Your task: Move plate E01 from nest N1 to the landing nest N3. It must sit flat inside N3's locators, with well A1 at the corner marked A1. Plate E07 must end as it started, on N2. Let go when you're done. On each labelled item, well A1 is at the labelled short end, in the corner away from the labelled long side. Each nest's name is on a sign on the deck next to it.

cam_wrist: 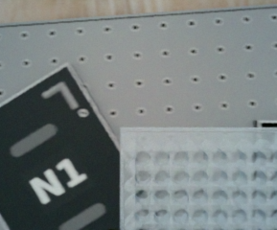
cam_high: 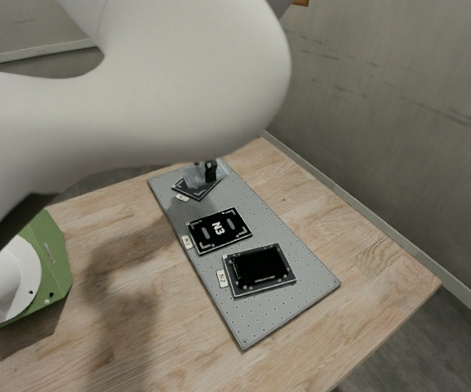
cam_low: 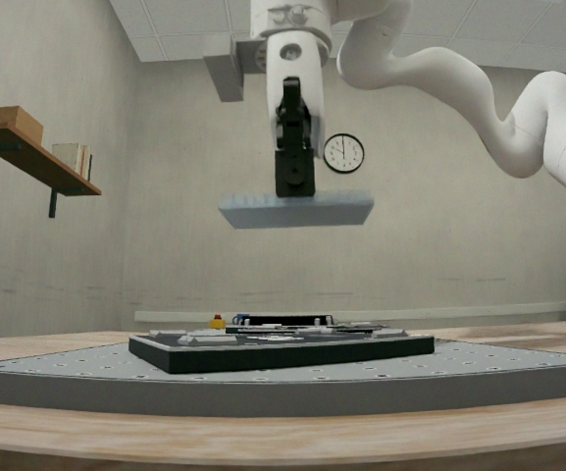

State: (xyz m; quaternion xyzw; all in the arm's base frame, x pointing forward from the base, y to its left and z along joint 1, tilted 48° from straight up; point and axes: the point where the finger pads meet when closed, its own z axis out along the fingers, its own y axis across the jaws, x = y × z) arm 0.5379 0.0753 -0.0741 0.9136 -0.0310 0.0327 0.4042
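My gripper is now 130 mm above the nest N3, 120 mm to the left of it and 30 mm past it. From my hand the other things lie so: nest N1 (130 mm below, 100 mm to the left, 20 mm ahead); then plate E01 (10 mm below); then black well plate (290 mm to the right, 110 mm below).
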